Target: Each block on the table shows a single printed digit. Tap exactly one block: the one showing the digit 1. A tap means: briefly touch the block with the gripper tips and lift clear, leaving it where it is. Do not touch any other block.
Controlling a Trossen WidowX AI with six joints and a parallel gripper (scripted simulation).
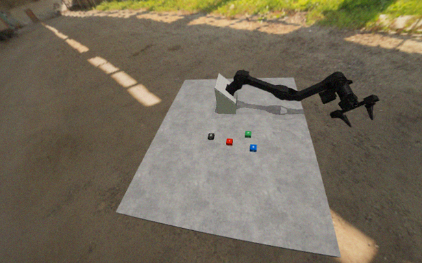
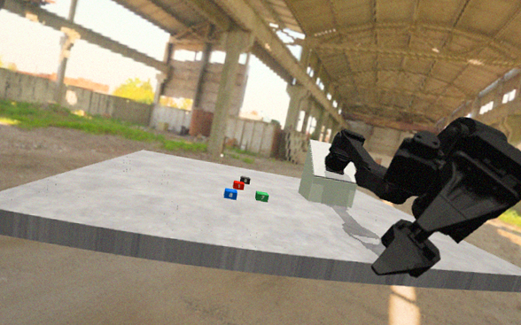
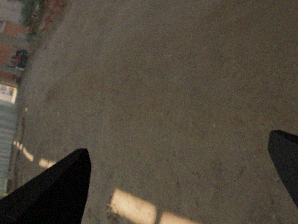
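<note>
My gripper tip is now 120 mm short of the red block, 610 mm to the left of it and 90 mm above it. Also, from my gripper tip: green block (50 mm ahead, 520 mm to the right, 90 mm below); black block (100 mm ahead, 720 mm to the right, 90 mm below); blue block (140 mm ahead, 480 mm to the right, 90 mm below).
</note>
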